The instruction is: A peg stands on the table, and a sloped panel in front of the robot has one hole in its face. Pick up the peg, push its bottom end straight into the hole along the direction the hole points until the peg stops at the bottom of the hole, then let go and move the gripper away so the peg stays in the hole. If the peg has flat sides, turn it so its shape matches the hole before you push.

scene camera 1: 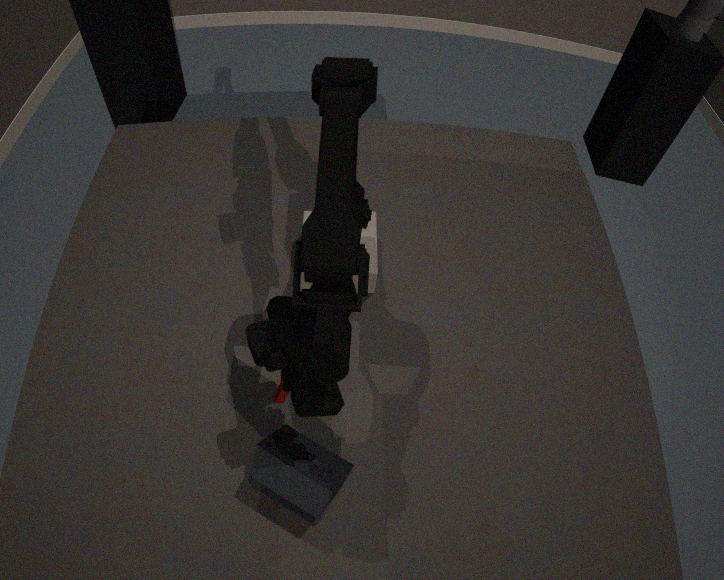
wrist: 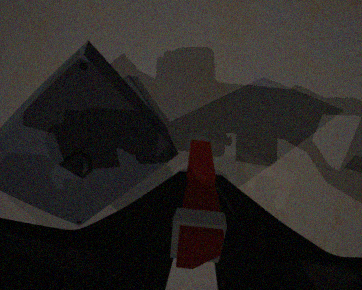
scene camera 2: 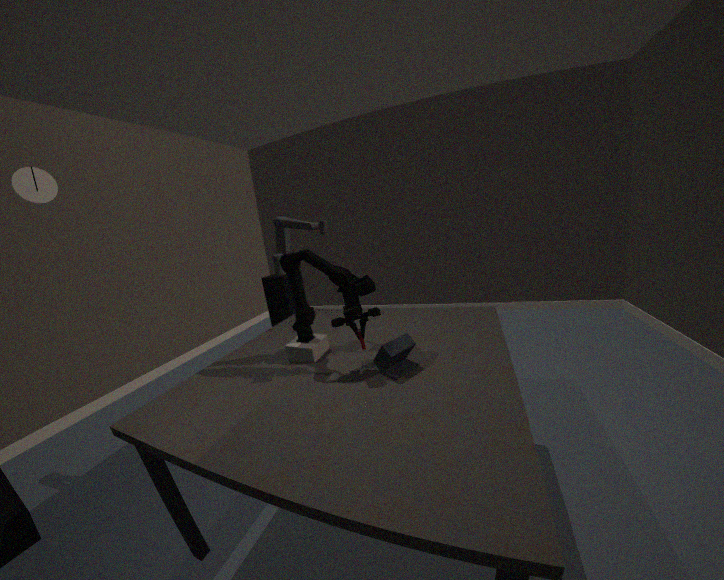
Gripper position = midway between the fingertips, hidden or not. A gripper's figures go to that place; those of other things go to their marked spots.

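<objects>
A sloped panel (wrist: 94,109) sits 15 cm from the lens, while the gripper (wrist: 199,182) is 10 cm from the lens.
</objects>
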